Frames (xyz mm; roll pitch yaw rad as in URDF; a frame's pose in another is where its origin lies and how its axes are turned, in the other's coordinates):
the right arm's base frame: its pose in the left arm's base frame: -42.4 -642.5 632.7 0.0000 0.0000 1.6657
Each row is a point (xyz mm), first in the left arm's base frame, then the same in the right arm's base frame.
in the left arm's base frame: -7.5 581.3 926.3
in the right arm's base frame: 1215.0 -150.7 293.6
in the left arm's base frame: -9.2 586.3 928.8
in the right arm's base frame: 1220.1 -149.5 296.1
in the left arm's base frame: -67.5 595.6 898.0
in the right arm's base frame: 1234.9 -92.3 265.3
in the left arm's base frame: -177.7 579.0 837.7
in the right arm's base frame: 1228.8 18.9 205.0
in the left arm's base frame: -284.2 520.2 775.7
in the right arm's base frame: 1180.4 130.5 143.0
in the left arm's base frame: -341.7 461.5 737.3
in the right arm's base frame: 1127.4 193.3 104.6
